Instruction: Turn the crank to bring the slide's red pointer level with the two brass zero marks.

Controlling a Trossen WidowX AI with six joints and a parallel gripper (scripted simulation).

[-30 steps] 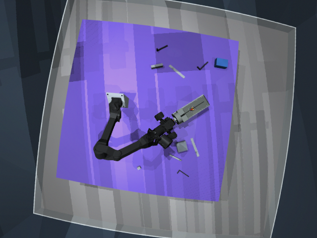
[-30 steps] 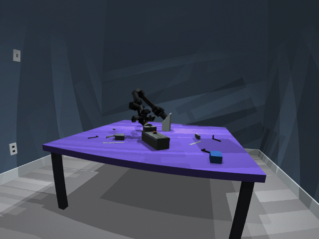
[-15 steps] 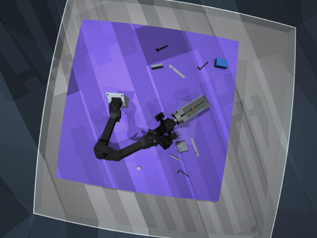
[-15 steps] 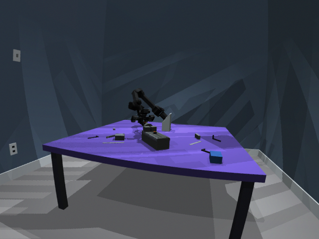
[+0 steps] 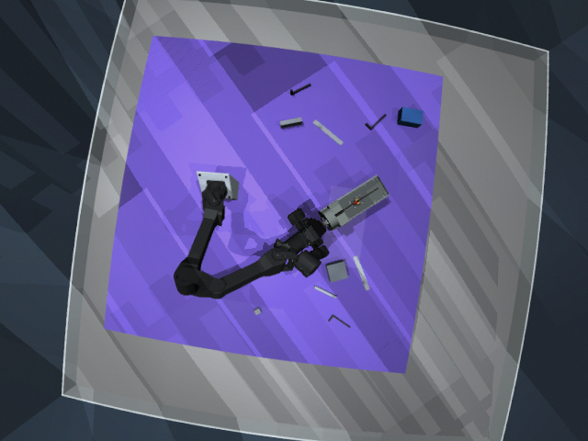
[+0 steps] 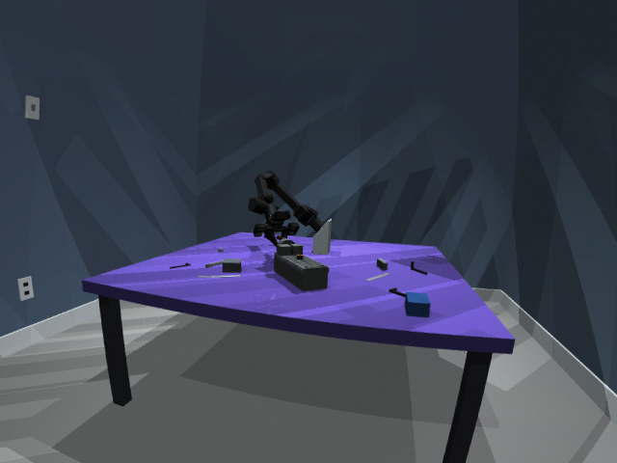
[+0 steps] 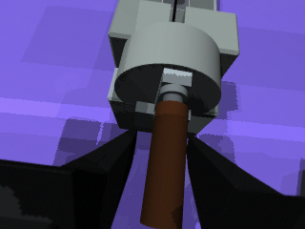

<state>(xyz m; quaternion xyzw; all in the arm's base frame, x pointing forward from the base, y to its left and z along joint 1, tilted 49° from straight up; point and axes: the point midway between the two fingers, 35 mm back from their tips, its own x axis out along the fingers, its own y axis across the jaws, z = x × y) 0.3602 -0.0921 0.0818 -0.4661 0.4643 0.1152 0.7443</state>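
Now: the brown crank handle 1 cm behind my gripper tip, 1 cm to the right of it and 3 cm above it. From my gripper tip the other things lie so: dark L-shaped key (10 cm ahead, 38 cm to the right, 9 cm below); then red pointer (13 cm ahead, 9 cm to the left, 1 cm below); then grey block (9 cm ahead, 18 cm to the right, 7 cm below).
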